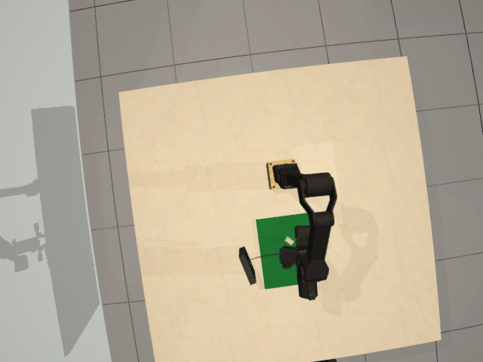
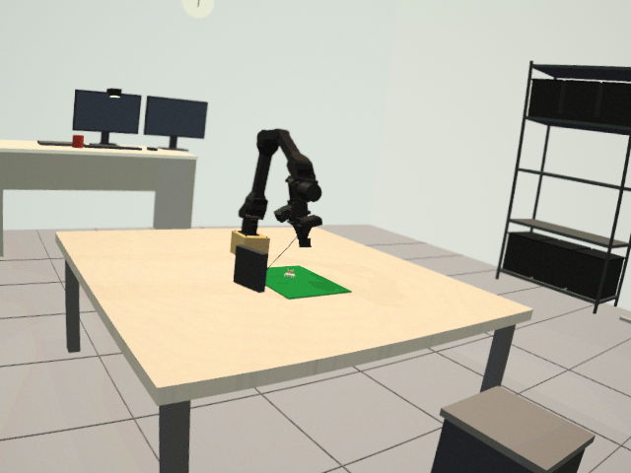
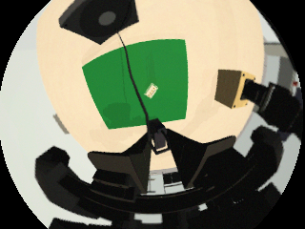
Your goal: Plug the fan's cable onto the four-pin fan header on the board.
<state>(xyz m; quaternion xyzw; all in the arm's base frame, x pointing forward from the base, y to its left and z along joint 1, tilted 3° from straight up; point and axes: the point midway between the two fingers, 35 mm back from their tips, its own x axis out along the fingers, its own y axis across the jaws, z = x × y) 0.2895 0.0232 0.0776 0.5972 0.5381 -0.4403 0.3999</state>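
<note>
Now: the green board 14 cm below my gripper tip, 5 cm to the right of it and 4 cm ahead of it. Round my gripper tip: dark plug: 1 cm to the left; then black fan: 22 cm to the right, 6 cm below, 5 cm ahead; then four-pin header: 12 cm below, 4 cm to the right.
</note>
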